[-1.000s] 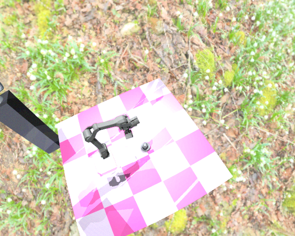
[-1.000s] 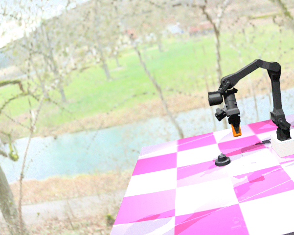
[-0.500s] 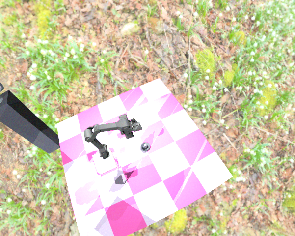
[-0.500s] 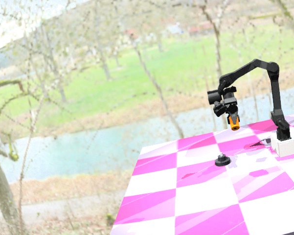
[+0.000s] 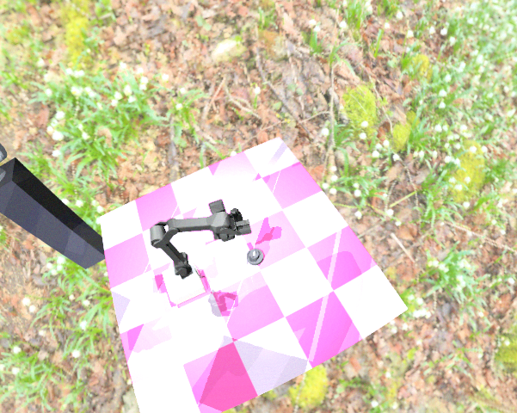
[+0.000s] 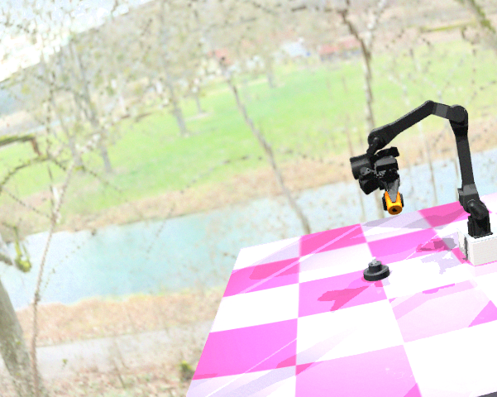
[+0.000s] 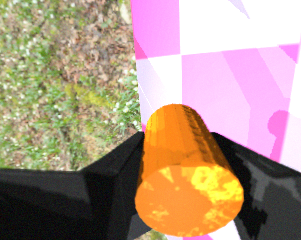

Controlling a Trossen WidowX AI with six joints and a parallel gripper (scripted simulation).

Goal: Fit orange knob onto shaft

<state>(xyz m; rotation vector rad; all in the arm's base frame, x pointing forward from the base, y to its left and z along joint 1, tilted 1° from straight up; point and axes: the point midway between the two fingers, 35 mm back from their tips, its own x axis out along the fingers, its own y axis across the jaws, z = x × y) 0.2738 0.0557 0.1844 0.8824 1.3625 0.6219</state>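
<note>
My gripper tip is 30 mm to the left of the orange knob and 20 mm below it. From my gripper tip the other things lie so: round pedestal: 60 mm ahead, 160 mm to the right, 220 mm below.
</note>
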